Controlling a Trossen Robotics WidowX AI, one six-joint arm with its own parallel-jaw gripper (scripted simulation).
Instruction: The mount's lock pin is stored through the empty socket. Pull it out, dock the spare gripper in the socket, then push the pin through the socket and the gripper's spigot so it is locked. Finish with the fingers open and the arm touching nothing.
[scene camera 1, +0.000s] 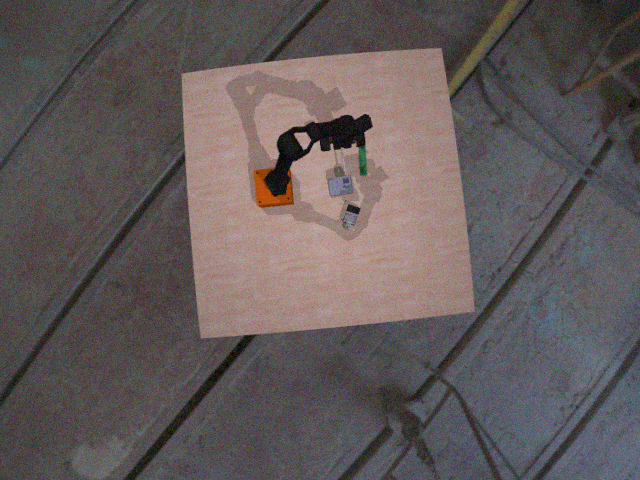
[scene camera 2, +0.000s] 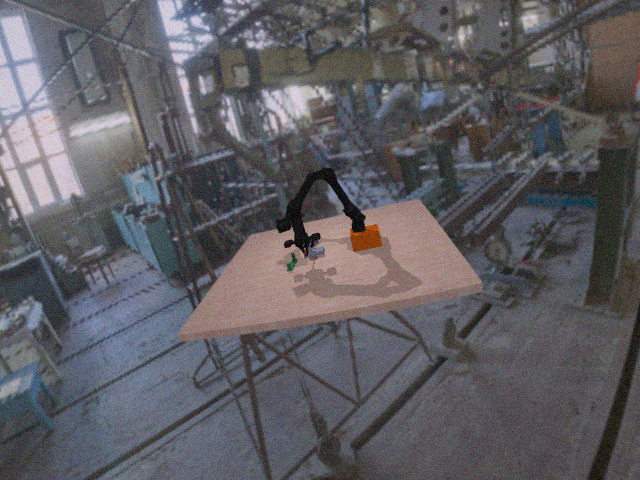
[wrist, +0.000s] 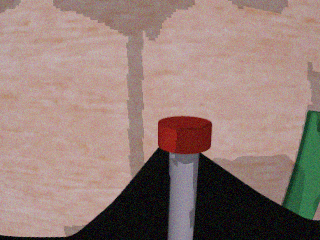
My gripper (wrist: 174, 158) carries a lock pin.
